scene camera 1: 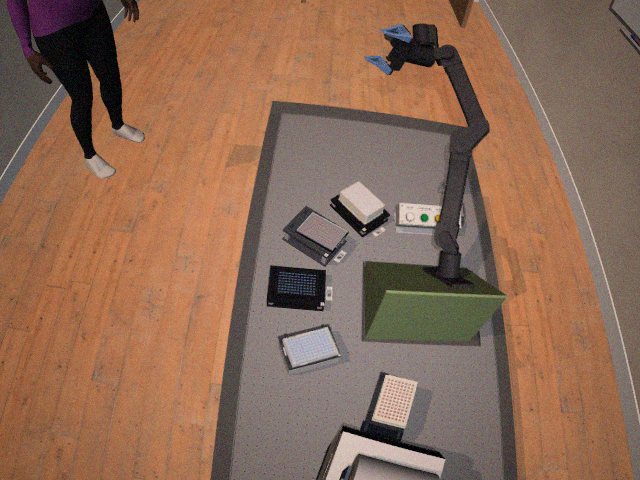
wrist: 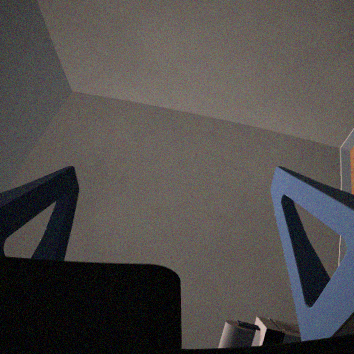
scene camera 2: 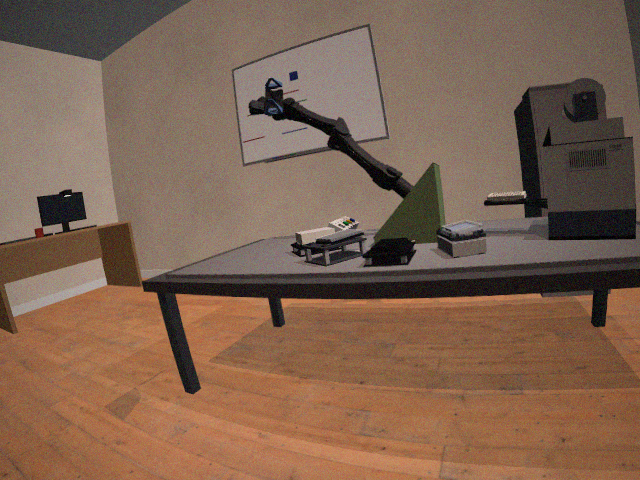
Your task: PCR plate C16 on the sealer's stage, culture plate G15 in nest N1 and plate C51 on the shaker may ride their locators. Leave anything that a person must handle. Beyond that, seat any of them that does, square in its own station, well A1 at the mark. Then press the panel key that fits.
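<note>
A pale PCR plate with reddish wells point(scene camera 1: 395, 398) point(scene camera 2: 507, 195) lies on the sealer's dark stage point(scene camera 1: 383, 430) point(scene camera 2: 505, 202); stage shows along its left side in scene camera 1. A clear bluish plate point(scene camera 1: 310, 347) point(scene camera 2: 461, 228) sits on the shaker point(scene camera 2: 463, 246). A plate with reddish wells point(scene camera 1: 322, 231) lies on a raised grey nest point(scene camera 1: 299, 241), and a dark plate point(scene camera 1: 297, 283) on a black nest point(scene camera 1: 273, 299). Labels are unreadable, so N1 cannot be told; small tilts are unclear. The key panel point(scene camera 1: 409, 207) point(scene camera 2: 343, 223) is partly behind the arm. My gripper point(scene camera 1: 374, 44) point(scene camera 2: 273, 96) point(wrist: 174, 177) is open, empty, high beyond the table's end.
A white block point(scene camera 1: 361, 200) point(scene camera 2: 315, 235) sits on another black nest near the panel. The green wedge mount point(scene camera 1: 429, 316) point(scene camera 2: 421, 214) carries the arm. The sealer point(scene camera 1: 385, 448) point(scene camera 2: 589, 180) stands at one end. A person point(scene camera 1: 77, 67) stands on the floor away from the table.
</note>
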